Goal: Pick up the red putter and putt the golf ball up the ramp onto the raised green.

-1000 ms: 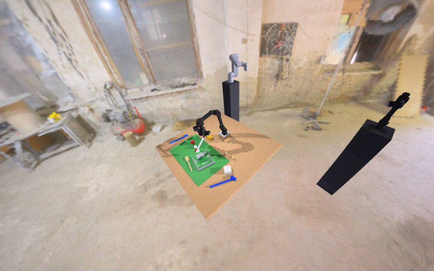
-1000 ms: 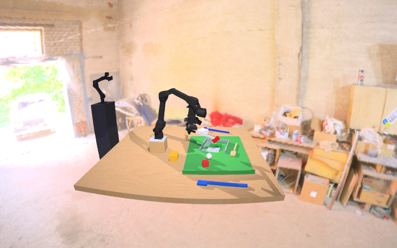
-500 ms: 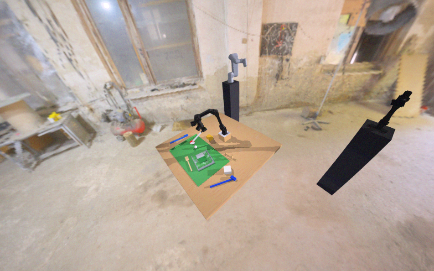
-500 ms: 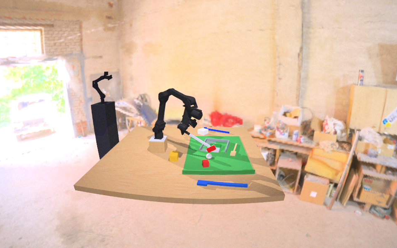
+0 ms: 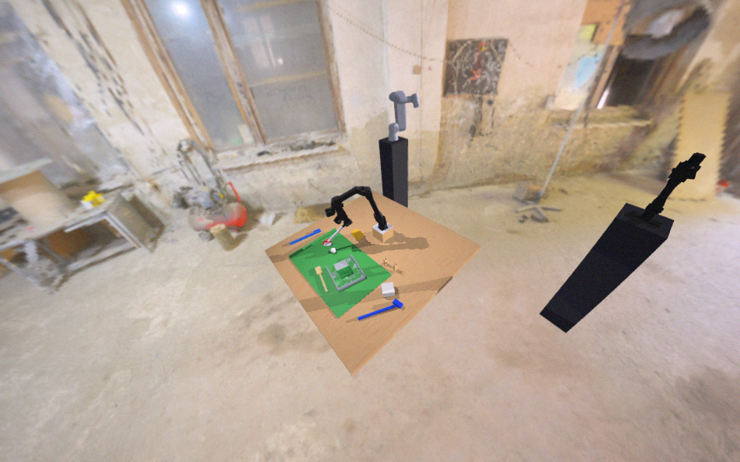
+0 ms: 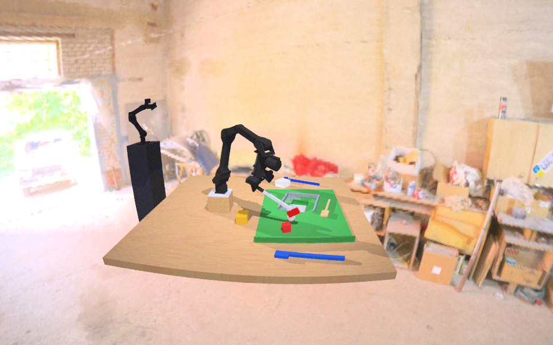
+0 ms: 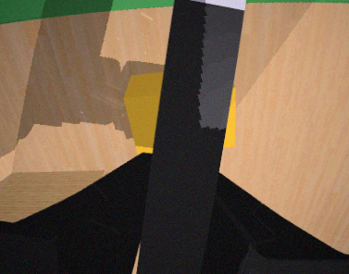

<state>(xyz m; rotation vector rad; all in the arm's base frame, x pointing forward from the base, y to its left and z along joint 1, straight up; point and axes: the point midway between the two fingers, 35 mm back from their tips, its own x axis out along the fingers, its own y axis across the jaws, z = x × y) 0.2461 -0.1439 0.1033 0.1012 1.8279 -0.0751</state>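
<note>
Now: gripper tip 110 mm short of the red putter, 30 mm above it and 10 mm to the left of it. The rest, counted from my gripper tip: red cube 180 mm ahead, 150 mm below, 90 mm to the right; white golf ball 190 mm ahead, 150 mm below, 30 mm to the left; yellow block 150 mm below, 70 mm behind, 10 mm to the right.
</note>
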